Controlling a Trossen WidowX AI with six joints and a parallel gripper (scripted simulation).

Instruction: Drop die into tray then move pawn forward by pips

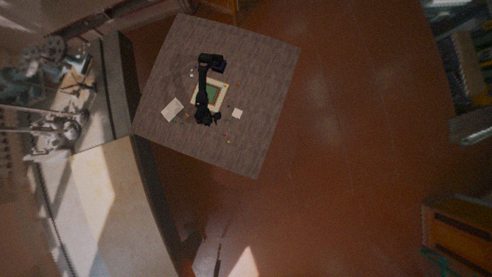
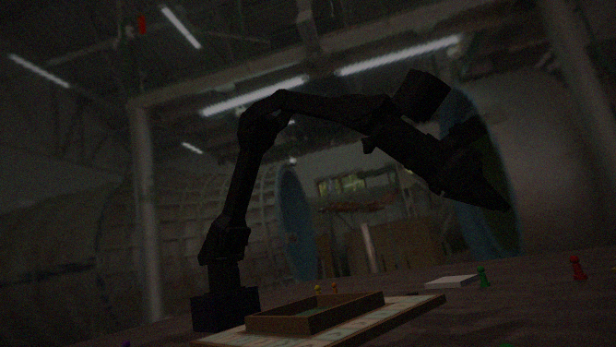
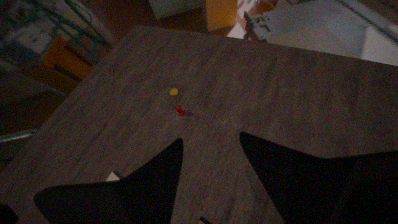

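Now: gripper tip 430 mm past the white die, 300 mm to the left of it and 110 mm above it. The rest, counted from my gripper tip: red pawn (100 mm below, 90 mm to the left, 60 mm ahead); then dark disc (190 mm behind, 120 mm below, 80 mm to the left); then yellow pawn (360 mm behind, 90 mm below, 20 mm to the left).
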